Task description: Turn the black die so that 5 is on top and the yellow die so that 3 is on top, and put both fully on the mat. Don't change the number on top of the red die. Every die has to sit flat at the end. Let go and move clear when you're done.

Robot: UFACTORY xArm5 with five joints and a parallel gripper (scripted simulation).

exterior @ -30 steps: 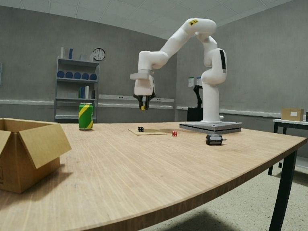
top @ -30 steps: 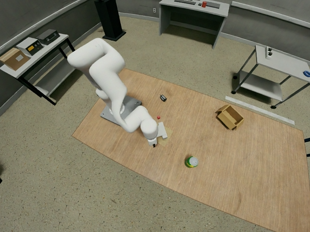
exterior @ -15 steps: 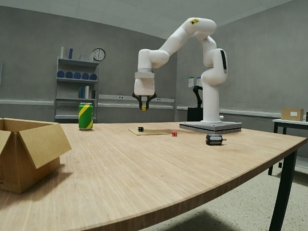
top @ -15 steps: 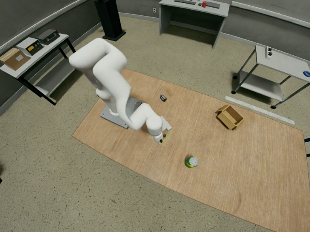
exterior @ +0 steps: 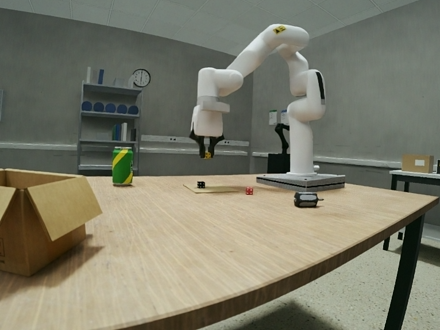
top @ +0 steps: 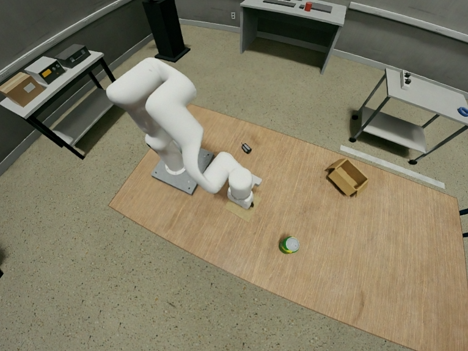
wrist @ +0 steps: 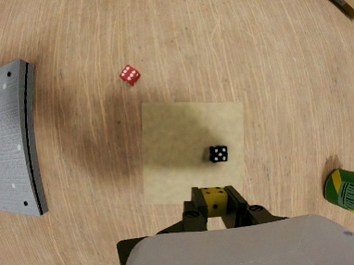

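My hand is 15 cm to the right of the red die, 11 cm above it and 8 cm past it. From my hand the other things lie so: yellow die 1 cm below; then black die 10 cm below, 3 cm to the left, 3 cm ahead; then tan mat 12 cm below, 3 cm to the left.
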